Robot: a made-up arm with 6 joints. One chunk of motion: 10 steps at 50 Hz.
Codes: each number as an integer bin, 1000 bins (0 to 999) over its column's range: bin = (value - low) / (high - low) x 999, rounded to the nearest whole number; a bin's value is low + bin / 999 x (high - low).
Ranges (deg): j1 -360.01..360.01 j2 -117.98..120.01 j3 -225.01..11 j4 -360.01..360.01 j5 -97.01..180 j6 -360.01..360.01
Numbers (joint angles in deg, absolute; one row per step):
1: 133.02 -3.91 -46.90 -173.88 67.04 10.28
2: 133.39 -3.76 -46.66 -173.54 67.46 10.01
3: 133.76 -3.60 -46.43 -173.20 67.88 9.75
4: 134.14 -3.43 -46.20 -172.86 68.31 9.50
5: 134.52 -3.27 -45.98 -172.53 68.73 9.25
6: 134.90 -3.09 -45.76 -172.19 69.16 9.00
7: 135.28 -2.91 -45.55 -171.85 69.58 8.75
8: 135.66 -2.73 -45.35 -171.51 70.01 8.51
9: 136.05 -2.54 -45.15 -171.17 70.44 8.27
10: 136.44 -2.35 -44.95 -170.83 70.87 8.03
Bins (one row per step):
1: 684 479 754 258 592 514
2: 685 479 755 259 593 513
3: 685 480 756 259 595 513
4: 686 481 757 260 596 513
5: 686 482 758 260 598 512
6: 687 482 759 261 599 512
7: 687 483 760 261 601 512
8: 688 484 760 262 602 511
9: 688 485 761 262 604 511
10: 689 485 762 262 605 511

